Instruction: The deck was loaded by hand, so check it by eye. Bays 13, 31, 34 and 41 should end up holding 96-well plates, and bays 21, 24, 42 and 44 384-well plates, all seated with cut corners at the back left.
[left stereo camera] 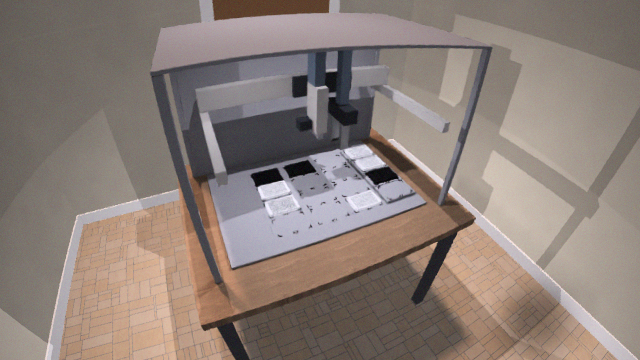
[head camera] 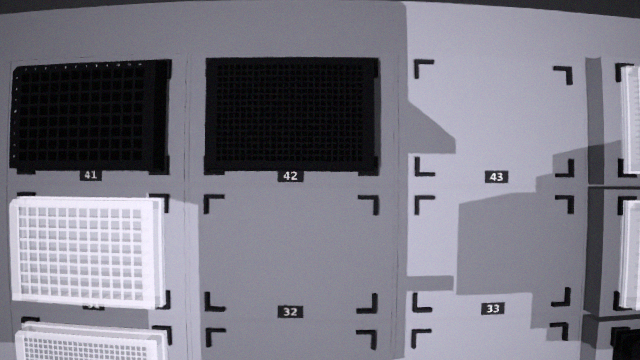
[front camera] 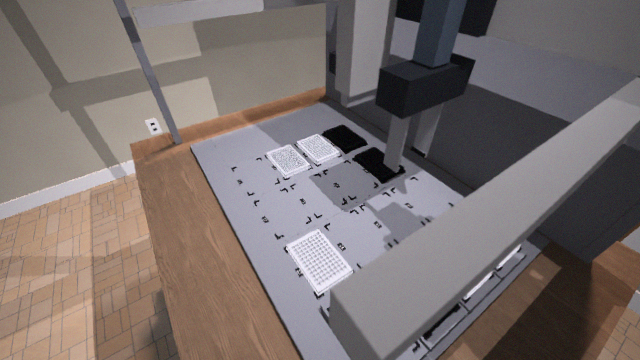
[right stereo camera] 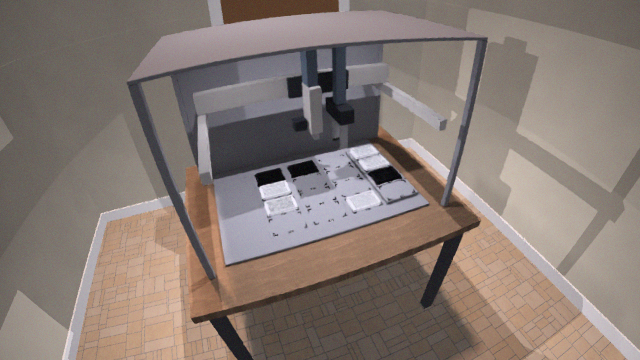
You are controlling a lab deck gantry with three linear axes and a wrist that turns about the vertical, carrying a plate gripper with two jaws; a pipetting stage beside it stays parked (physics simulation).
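Frame: origin at the robot's base, x back, y left, z down, level; millimetres.
Seen in the pictures: gripper, fingertip midpoint: [left stereo camera: 339, 144] [front camera: 405, 160] [right stereo camera: 339, 144]; robot's base, link origin: [left stereo camera: 279, 236] [front camera: 233, 169] [right stereo camera: 274, 235].
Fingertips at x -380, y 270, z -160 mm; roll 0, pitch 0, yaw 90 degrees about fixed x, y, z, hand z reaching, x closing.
Offsets run from my fingertips to a thing's middle.
My gripper [front camera: 408, 160] [left stereo camera: 339, 142] [right stereo camera: 339, 142] is open and empty, its jaws apart, over the back of the deck right of bay 42. A black 384-well plate @(dx +152, dy +94, dz +152 mm) [head camera: 292, 115] [front camera: 376, 164] lies in bay 42; a black 96-well plate @(dx +316, dy +94, dz +152 mm) [head camera: 82, 117] [front camera: 345, 138] lies in bay 41, corner cut at back left. A white 96-well plate @(dx +316, dy -13, dz +152 mm) [head camera: 82, 250] [front camera: 318, 148] is in bay 31, a white 384-well plate @(dx +316, dy -120, dz +152 mm) [head camera: 90, 347] [front camera: 288, 160] in bay 21, a white 96-well plate @(dx -12, dy -227, dz +152 mm) [front camera: 320, 262] in bay 13. White plates @(dx -176, dy +94, dz +138 mm) [left stereo camera: 358, 151] @(dx -176, dy -13, dz +138 mm) [left stereo camera: 370, 162] are in bays 44 and 34, a black plate @(dx -176, dy -120, dz +138 mm) [left stereo camera: 382, 175] in bay 24; their corners are unclear.
The parked pipetting stage [left stereo camera: 318, 110] [right stereo camera: 312, 110] hangs left of the gripper. A pale side rail [front camera: 480, 210] crosses the front view and covers much of the right column. Frame posts [left stereo camera: 465, 125] [right stereo camera: 172, 180] stand at the table's corners.
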